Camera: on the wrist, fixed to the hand. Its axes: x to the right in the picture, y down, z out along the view.
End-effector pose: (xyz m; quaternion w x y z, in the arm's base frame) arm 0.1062 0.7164 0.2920 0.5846 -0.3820 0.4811 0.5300
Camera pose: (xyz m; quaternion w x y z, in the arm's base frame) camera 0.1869 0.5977 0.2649 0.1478 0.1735 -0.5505 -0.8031
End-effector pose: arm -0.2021 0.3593 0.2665 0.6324 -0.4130 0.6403 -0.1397
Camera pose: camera -0.2676 0.2652 0.3571 0.2999 0.0203 0.8558 0.4211
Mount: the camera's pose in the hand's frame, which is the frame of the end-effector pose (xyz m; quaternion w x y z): -0.0057 -0.0988 -0.1075 0.6704 -0.2525 0.1781 0.6747
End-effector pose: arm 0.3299 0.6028 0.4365 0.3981 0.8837 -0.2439 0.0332
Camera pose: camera 0.3847 0.7382 0.4403 0.5110 0.3214 -0.6972 0.3866
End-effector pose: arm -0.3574 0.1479 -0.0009 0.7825 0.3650 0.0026 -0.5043
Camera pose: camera -0.3992 0.1919 -0.1338 0.9565 0.1387 0.0222 0.2555
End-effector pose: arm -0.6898 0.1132 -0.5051 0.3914 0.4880 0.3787 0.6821
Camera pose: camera -0.7758 0.1338 -0.6215 0.1420 -0.3623 0.1779 -0.9038
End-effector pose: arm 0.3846 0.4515 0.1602 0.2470 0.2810 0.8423 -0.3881
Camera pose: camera 0.3017 0.4817 0.2767 0.3483 0.7634 0.5170 0.1692
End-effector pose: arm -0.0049 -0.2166 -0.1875 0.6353 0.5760 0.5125 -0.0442
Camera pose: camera -0.1360 -0.1690 -0.2310 0.5099 0.5794 0.0793 0.6310
